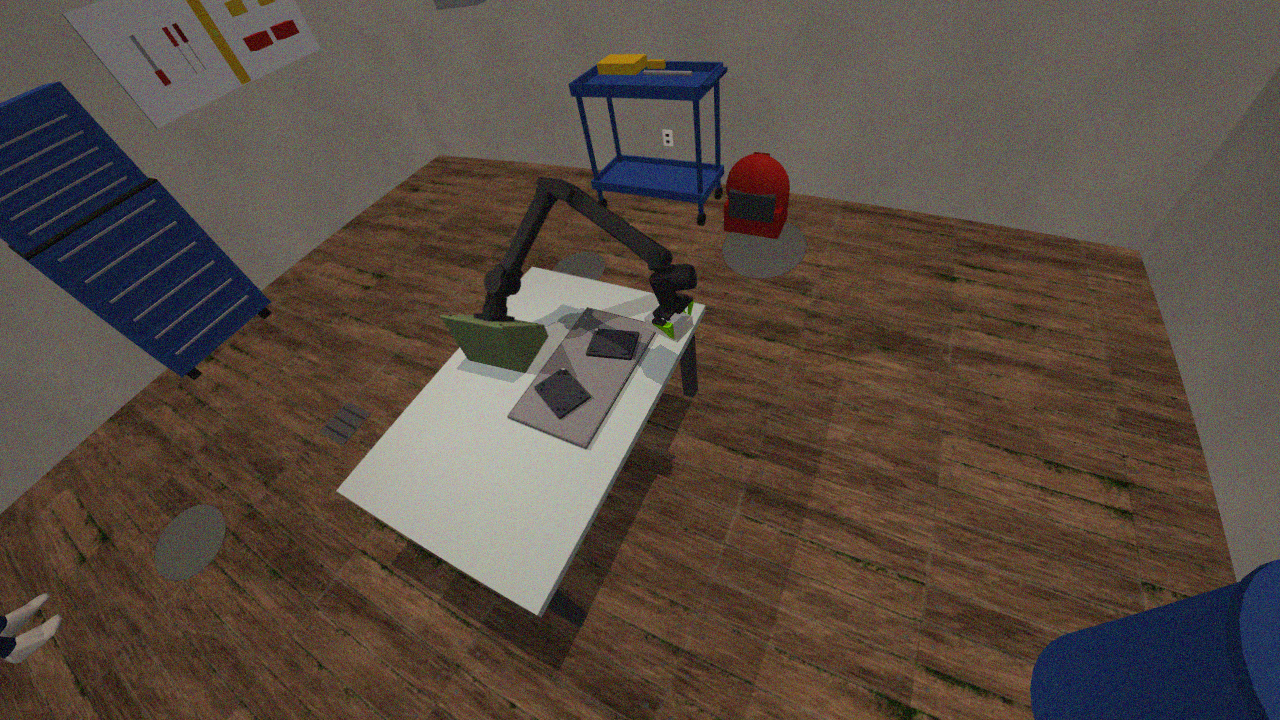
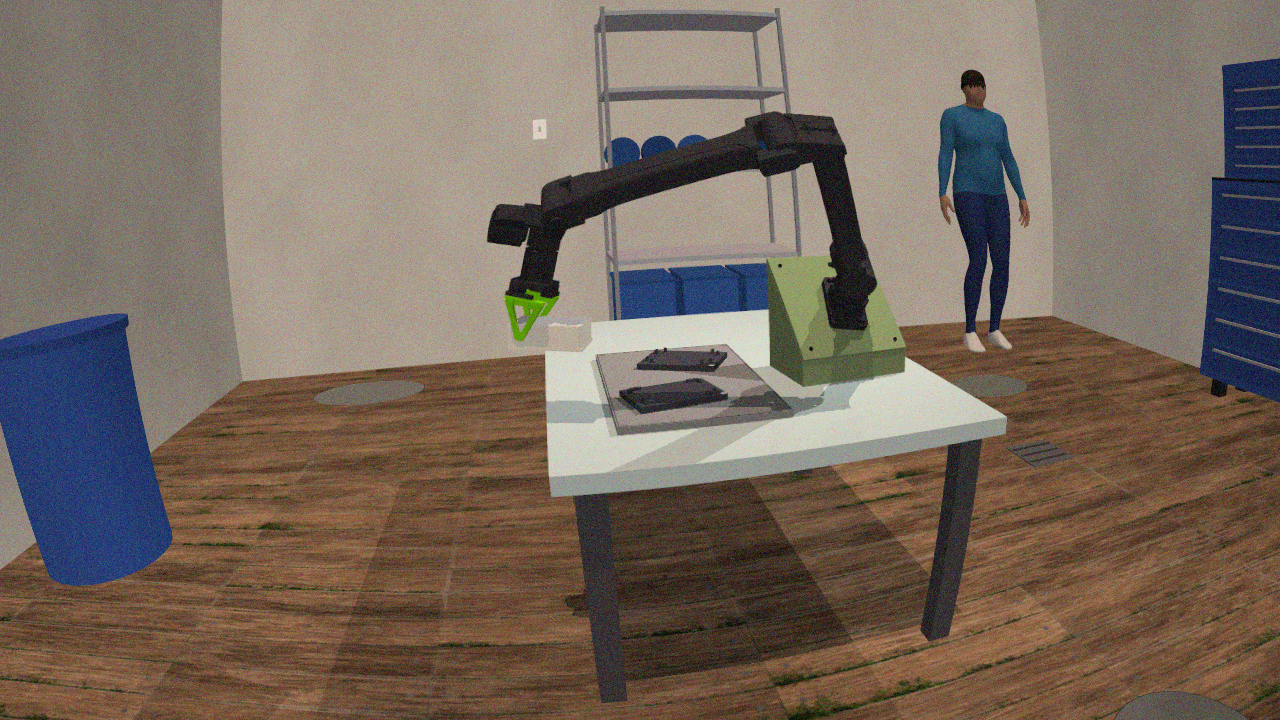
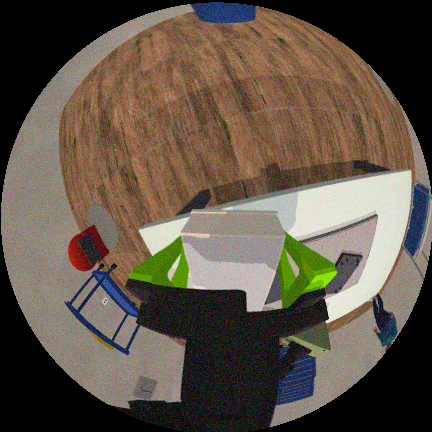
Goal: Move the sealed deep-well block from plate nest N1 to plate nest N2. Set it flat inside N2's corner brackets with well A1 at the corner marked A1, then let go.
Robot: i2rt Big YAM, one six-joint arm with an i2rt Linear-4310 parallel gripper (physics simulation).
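Pixels of known places: gripper, fingertip midpoint: (image 1: 680, 328) (image 2: 525, 336) (image 3: 232, 232); arm's base at its link origin: (image 1: 494, 319) (image 2: 843, 305) (image 3: 299, 346).
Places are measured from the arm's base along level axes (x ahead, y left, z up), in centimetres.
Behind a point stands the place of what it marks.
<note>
My gripper (image 1: 669, 320) @[x 63.5, y 17.1, z 1.6 cm] (image 2: 527, 315) @[x 63.5, y 17.1, z 1.6 cm] (image 3: 232, 232) @[x 63.5, y 17.1, z 1.6 cm] is shut on the pale grey sealed deep-well block (image 1: 683, 323) @[x 64.7, y 16.9, z 4.5 cm] (image 2: 566, 336) @[x 56.3, y 23.0, z 2.3 cm] (image 3: 233, 254) @[x 63.0, y 16.9, z 4.5 cm]. It holds the block just above the far corner of the white table (image 1: 465, 483) @[x 22.7, y -49.8, z -13.6 cm] (image 2: 760, 439) @[x 27.4, y 35.9, z -13.6 cm] (image 3: 342, 205) @[x 56.1, y -7.7, z -13.6 cm], off the grey perforated board (image 1: 559, 427) @[x 39.5, y -22.3, z -12.3 cm] (image 2: 617, 417) @[x 48.8, y 22.1, z -12.3 cm] (image 3: 334, 241) @[x 47.4, y -5.2, z -12.4 cm]. Two dark plate nests lie on the board, one (image 1: 613, 343) (image 2: 682, 360) @[x 33.4, y -8.7, z -11.1 cm] (image 3: 347, 266) @[x 36.8, y -12.6, z -11.1 cm] nearer the gripper, the other (image 1: 560, 392) (image 2: 673, 395) farther along. Both are empty. I cannot read the N1, N2 or A1 marks.
The arm's green base block (image 1: 496, 342) @[x 9.1, y -9.0, z 1.1 cm] (image 2: 823, 336) @[x 6.8, y 5.9, z -4.8 cm] stands beside the board. Around the table are a blue cart (image 1: 649, 86), a red machine (image 1: 756, 192), a blue barrel (image 2: 76, 439), a shelf rack (image 2: 603, 135), a blue cabinet (image 1: 116, 232) and a standing person (image 2: 980, 196).
</note>
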